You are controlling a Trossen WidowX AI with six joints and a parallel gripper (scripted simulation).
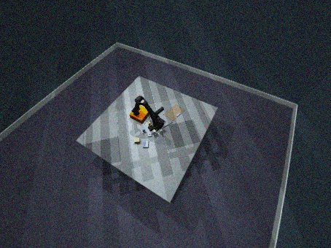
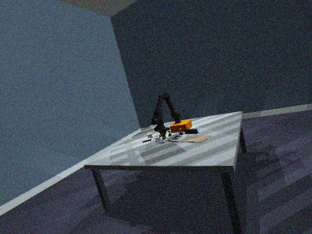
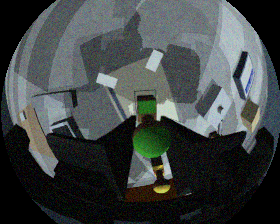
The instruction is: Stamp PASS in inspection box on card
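My gripper tip is 30 mm above the white card and 10 mm short of it. The rest, counted from my gripper tip: dark rectangular pad: 140 mm to the left, 20 mm below, 20 mm behind; green-knob stamp: right at my gripper tip; blue-knob stamp: 110 mm to the right, 100 mm behind, 10 mm below.
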